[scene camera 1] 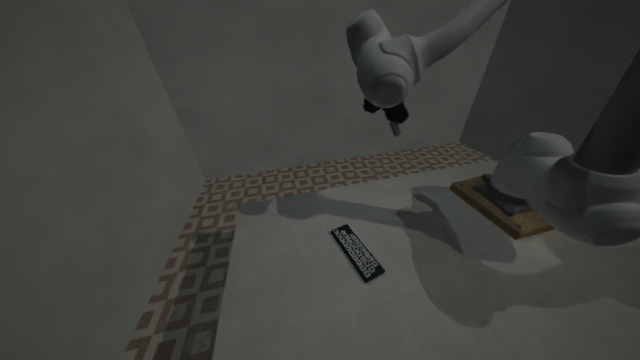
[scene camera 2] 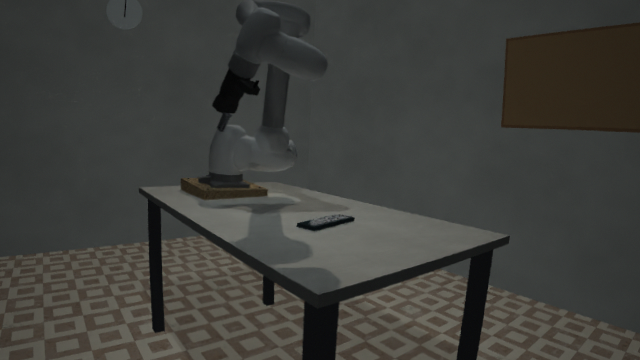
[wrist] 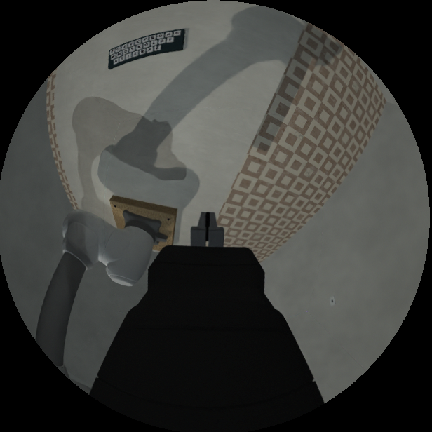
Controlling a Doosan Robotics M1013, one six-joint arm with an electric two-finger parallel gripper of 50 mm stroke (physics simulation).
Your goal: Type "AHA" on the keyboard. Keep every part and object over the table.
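Pixels of known places: gripper, fingertip midpoint: (scene camera 1: 397, 134) (scene camera 2: 220, 129); arm's base at its link origin: (scene camera 1: 507, 197) (scene camera 2: 225, 184).
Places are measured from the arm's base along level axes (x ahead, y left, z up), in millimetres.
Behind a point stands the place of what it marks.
A small dark keyboard (scene camera 1: 357, 253) @(x 681, y 125, z -27 mm) (scene camera 2: 326, 221) @(x 716, y 76, z -26 mm) (wrist: 147, 47) with pale keys lies flat on the grey table (scene camera 1: 290, 300) @(x 906, y 226, z -43 mm) (scene camera 2: 410, 240) @(x 951, y 208, z -43 mm) (wrist: 215, 115). In the wrist view it is at the upper left, and its key letters are too small to read surely. My gripper (scene camera 1: 396, 133) @(x 439, y -180, z 247 mm) (scene camera 2: 221, 129) @(x 439, y -180, z 247 mm) (wrist: 207, 220) is shut, with nothing between its fingers. It hangs high above the table, well away from the keyboard, and is tilted, with its fingertips pointing down and back toward the arm's base side in scene camera 2.
The arm's base stands on a wooden board (scene camera 1: 520, 232) @(x 112, y 158, z -12 mm) (scene camera 2: 200, 192) @(x 102, y -146, z -18 mm) (wrist: 171, 225) at one end of the table. The arm's own shadow falls across the table. A patterned tile floor (scene camera 1: 200, 280) (scene camera 2: 90, 285) (wrist: 305, 130) shows beyond the table edges, with grey walls behind.
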